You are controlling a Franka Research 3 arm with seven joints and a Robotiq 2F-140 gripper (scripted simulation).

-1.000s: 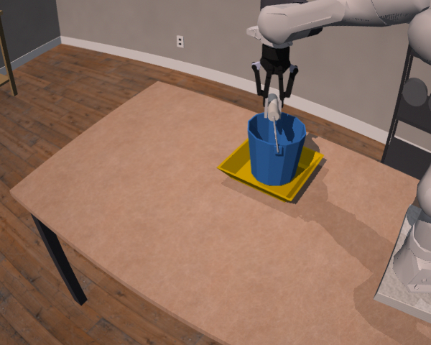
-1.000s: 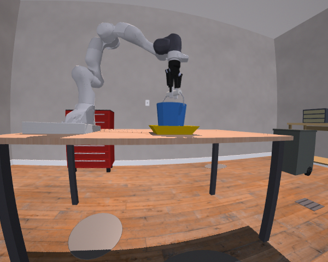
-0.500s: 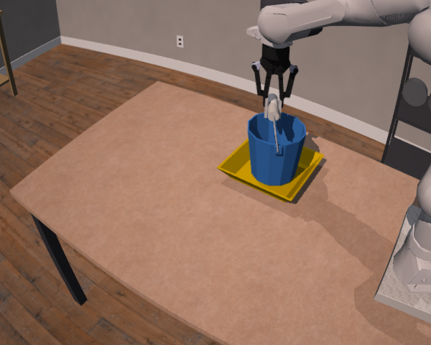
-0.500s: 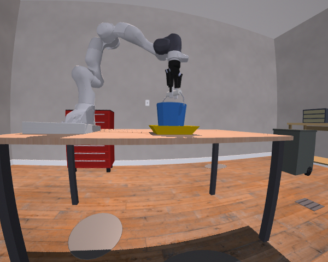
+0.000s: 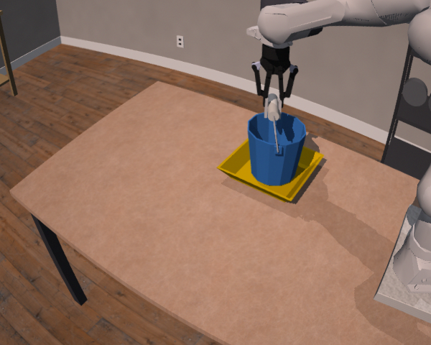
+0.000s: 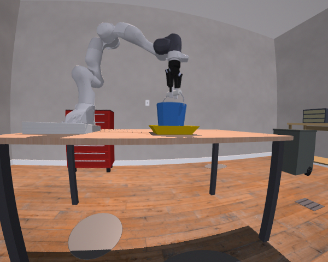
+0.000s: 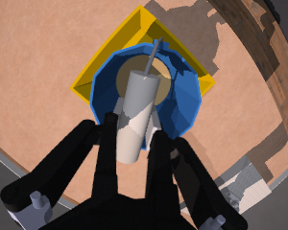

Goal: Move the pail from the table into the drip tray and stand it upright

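My gripper is now 10 mm past the blue pail and 100 mm above it. From my hand the other things lie so: yellow drip tray (20 mm behind, 10 mm to the right, 230 mm below); pail handle (10 mm behind, 30 mm below).
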